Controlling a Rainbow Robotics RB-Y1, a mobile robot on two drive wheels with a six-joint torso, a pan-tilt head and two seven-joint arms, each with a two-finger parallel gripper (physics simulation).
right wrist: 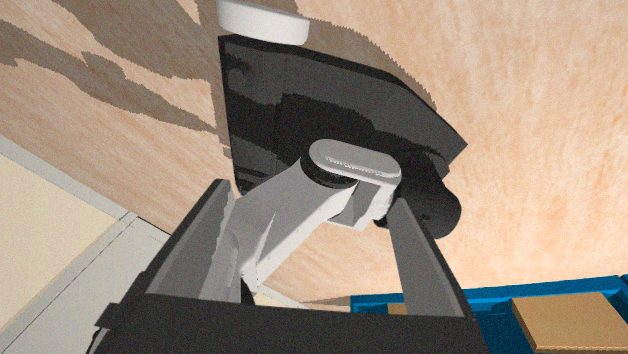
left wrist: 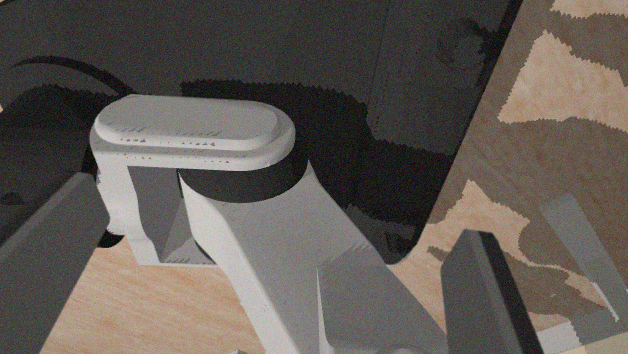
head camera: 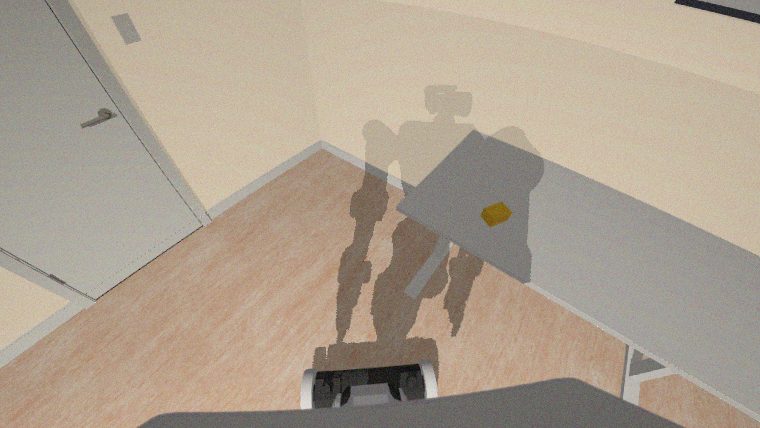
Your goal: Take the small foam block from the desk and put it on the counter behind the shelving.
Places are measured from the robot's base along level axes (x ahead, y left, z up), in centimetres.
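Where they show: left gripper, fingertip midpoint: [left wrist: 275, 222]; right gripper, fingertip midpoint: [right wrist: 313, 198].
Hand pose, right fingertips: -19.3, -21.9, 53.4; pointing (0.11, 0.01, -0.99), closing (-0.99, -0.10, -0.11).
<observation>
After its pixels a point has its place, as x, y, z.
The small foam block [head camera: 496, 214] {43.9, -49.6, 76.5} is yellow and lies on the grey desk [head camera: 627, 276] {16.4, -91.8, 72.0}, near the desk's left end in the head view. The desk stands ahead and to the right, against the wall. My left gripper [left wrist: 275, 222] {-18.2, 23.8, 53.5} is open with no object between its fingers. My right gripper [right wrist: 313, 198] {-19.3, -21.9, 53.4} is open too, with no object between its fingers. Neither gripper shows in the head view, and the block does not show in either wrist view. The counter does not show in these views.
A blue shelving unit [right wrist: 500, 291] {-176.9, 85.0, 3.7} with brown boxes [right wrist: 575, 320] {-198.0, 64.7, 21.9} shows at the lower right of the right wrist view. A grey door [head camera: 63, 159] {84.9, 138.5, 81.1} is at the left of the head view. A desk leg [head camera: 631, 380] stands at the lower right. My shadow falls across floor, desk and wall.
</observation>
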